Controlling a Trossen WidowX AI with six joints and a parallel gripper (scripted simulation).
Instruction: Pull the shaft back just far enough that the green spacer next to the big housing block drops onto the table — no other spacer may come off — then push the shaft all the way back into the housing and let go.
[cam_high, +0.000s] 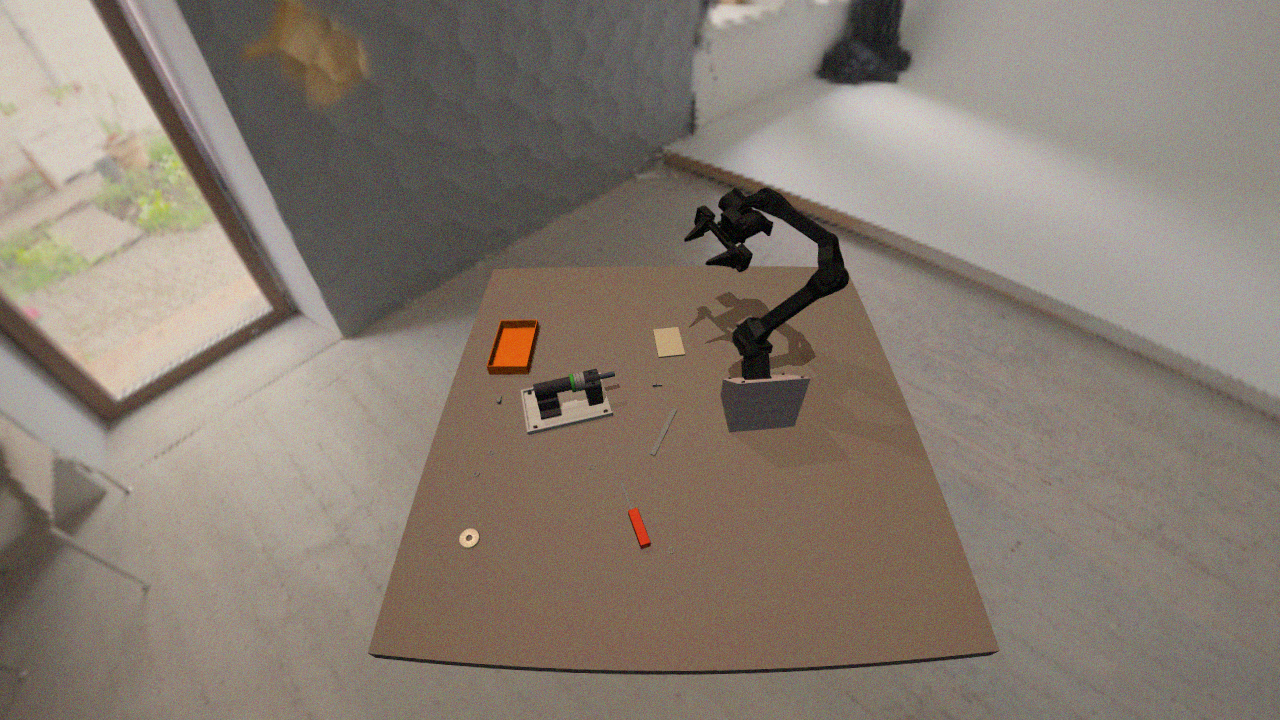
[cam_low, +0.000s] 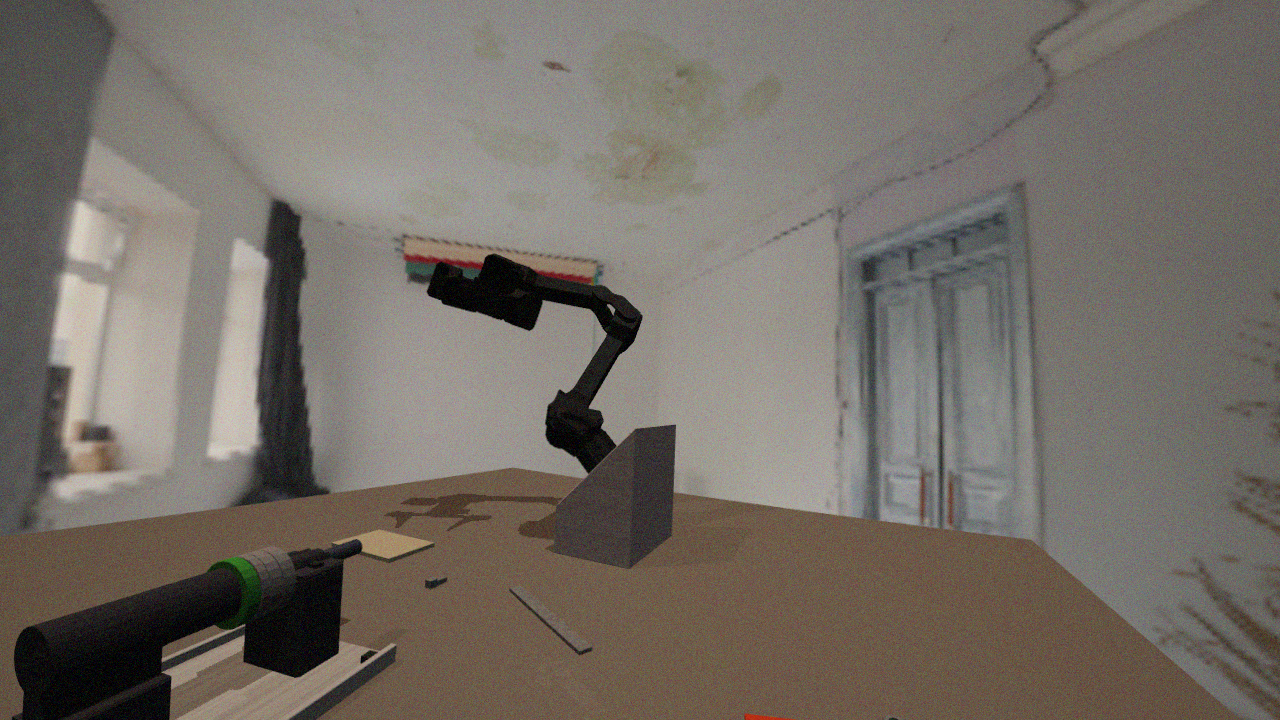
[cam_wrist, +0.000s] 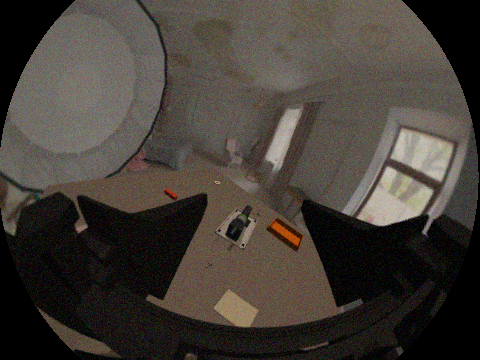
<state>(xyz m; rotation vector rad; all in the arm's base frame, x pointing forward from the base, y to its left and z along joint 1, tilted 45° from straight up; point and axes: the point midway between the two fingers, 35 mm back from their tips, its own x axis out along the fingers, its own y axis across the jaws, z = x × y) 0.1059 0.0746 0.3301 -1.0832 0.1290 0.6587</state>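
My gripper tip is 310 mm above the grey spacer, 290 mm short of it and 140 mm to the right of it. From my gripper tip the other things lie so: beige pad: 390 mm below, 90 mm to the right, 60 mm ahead; green spacer: 310 mm below, 310 mm ahead, 150 mm to the left; grey bar: 390 mm below, 240 mm to the left, 70 mm ahead.
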